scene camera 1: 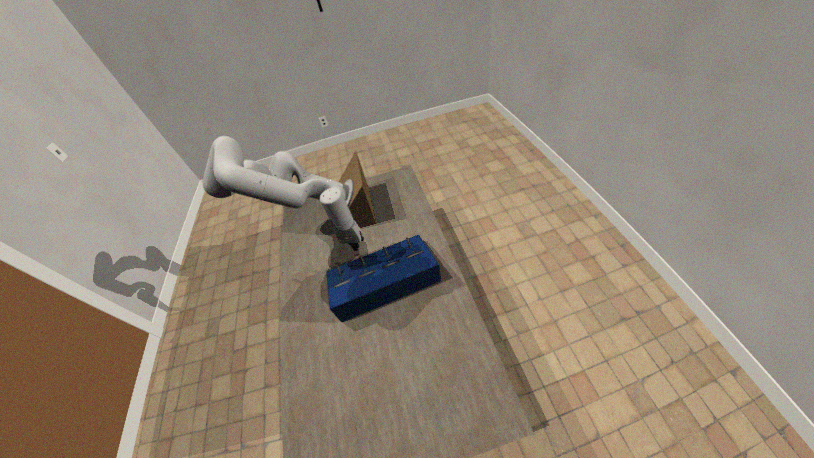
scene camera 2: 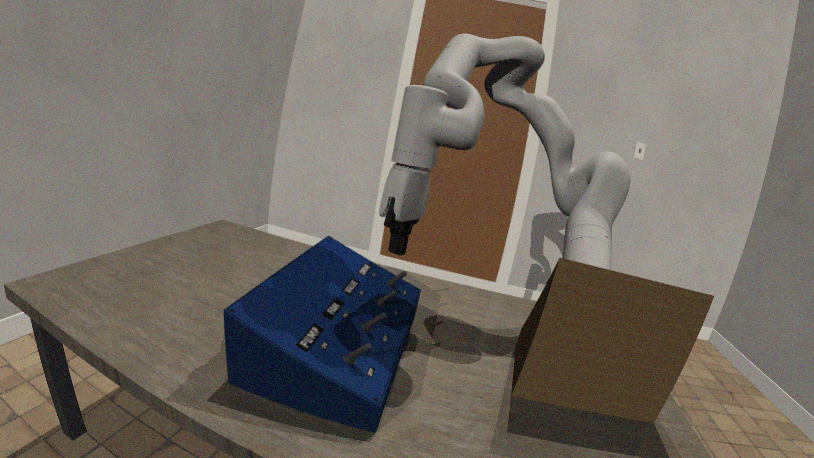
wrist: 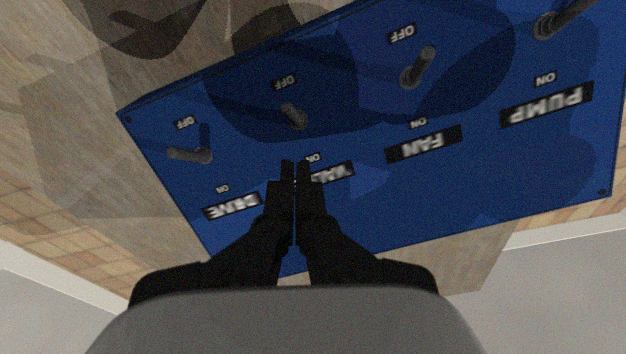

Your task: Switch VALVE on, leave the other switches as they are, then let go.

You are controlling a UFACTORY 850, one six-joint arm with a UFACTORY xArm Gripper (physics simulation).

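My gripper point(scene camera 1: 356, 246) point(scene camera 2: 397, 250) point(wrist: 294, 178) is shut and empty. It hangs above the blue switch panel point(scene camera 1: 392, 287) point(scene camera 2: 284, 301) point(wrist: 450, 170), clear of the levers. In the wrist view its fingertips overlap the panel beside VALVE's ON label point(wrist: 313, 157) and partly cover the VALVE nameplate point(wrist: 340, 171). The VALVE lever point(scene camera 1: 362, 260) point(scene camera 2: 388, 296) point(wrist: 295, 116) leans toward its OFF label point(wrist: 284, 82). The DRIVE lever point(scene camera 2: 399, 279) point(wrist: 189, 154), FAN lever point(scene camera 2: 374, 321) point(wrist: 419, 66) and PUMP lever point(scene camera 2: 358, 353) point(wrist: 562, 17) lean the same way.
The panel stands on a wooden table point(scene camera 1: 398, 387) point(scene camera 2: 170, 273). A brown box-like block point(scene camera 1: 357, 187) point(scene camera 2: 609, 341) stands near the arm's base. Dark shadows of the arm fall across the panel and table.
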